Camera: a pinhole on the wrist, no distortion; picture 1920 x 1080 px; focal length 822.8 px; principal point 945.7 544.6 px. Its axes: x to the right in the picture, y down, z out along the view. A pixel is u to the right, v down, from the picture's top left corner.
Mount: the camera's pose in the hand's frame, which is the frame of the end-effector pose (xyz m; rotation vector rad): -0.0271 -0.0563 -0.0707 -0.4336 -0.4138 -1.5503
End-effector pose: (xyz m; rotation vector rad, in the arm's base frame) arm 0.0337 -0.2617 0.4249 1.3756 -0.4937 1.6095
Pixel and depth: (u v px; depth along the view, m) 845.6 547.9 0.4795
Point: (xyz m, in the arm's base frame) 0.0026 -0.6282 0.5628
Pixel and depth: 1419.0 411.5 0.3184
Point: 0.2323 -0.5001 0.4288
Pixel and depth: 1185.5 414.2 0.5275
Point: 0.2094 -0.7048 0.4854
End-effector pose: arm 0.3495 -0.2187 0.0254 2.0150 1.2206 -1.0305
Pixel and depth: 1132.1 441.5 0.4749
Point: 0.2869 -0.6009 -0.1150
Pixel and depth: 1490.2 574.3 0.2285
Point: 0.2169 -0.3544 -0.0759
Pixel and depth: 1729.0 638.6 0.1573
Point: 0.2073 -0.2874 -0.0518
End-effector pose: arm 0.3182 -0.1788 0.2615 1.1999 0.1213 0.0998
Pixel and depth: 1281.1 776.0 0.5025
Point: 0.5043 -0.5825 0.4437
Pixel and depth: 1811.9 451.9 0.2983
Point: 0.3112 -0.5690 0.2275
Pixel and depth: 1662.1 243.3 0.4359
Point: 0.2100 -0.7210 0.3033
